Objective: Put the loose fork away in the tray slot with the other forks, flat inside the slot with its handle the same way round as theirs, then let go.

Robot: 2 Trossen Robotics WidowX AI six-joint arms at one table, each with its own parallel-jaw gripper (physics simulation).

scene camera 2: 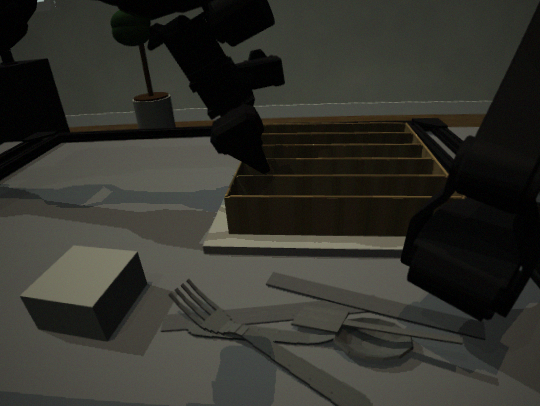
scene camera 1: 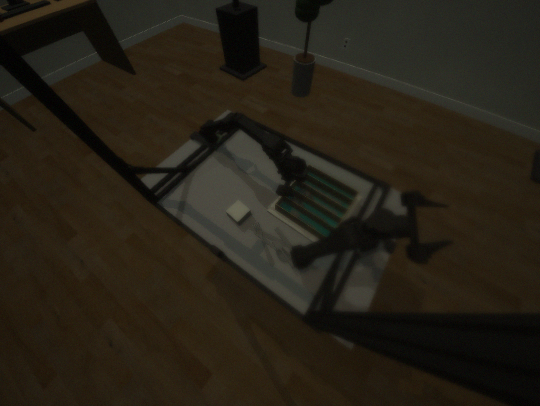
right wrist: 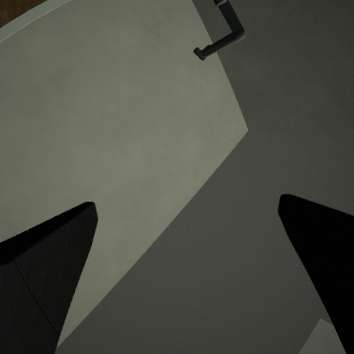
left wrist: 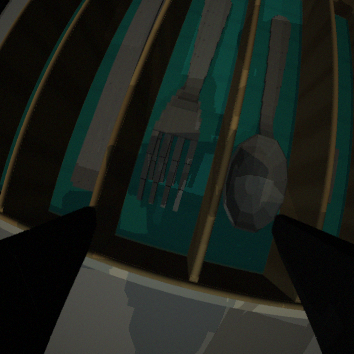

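Observation:
The loose fork (scene camera 2: pixel 219 321) lies in a loose pile of cutlery, tines to the left and handle toward the lower right, crossing over a flat piece; it is faint in scene camera 1. The tray (scene camera 2: pixel 320 216) (left wrist: pixel 150 276) stands behind the pile. In the left wrist view a slot holds forks (left wrist: pixel 177 120), tines toward the near end and handles away; how many overlap is unclear. My left gripper (scene camera 1: pixel 285 190) (scene camera 2: pixel 267 170) (left wrist: pixel 186 220) is open and empty at the tray's left end. My right gripper (scene camera 1: pixel 447 224) (right wrist: pixel 189 207) is open and empty, out past the table's right side.
A pale block (scene camera 1: pixel 238 212) (scene camera 2: pixel 82 287) lies left of the fork. A flat strip (scene camera 2: pixel 372 304), a square-headed utensil (scene camera 2: pixel 320 318) and a spoon (scene camera 2: pixel 375 350) lie beside it. Tray slots beside the forks hold a flat piece (left wrist: pixel 112 100) and a spoon (left wrist: pixel 256 182). The right arm hangs over the cutlery's right side.

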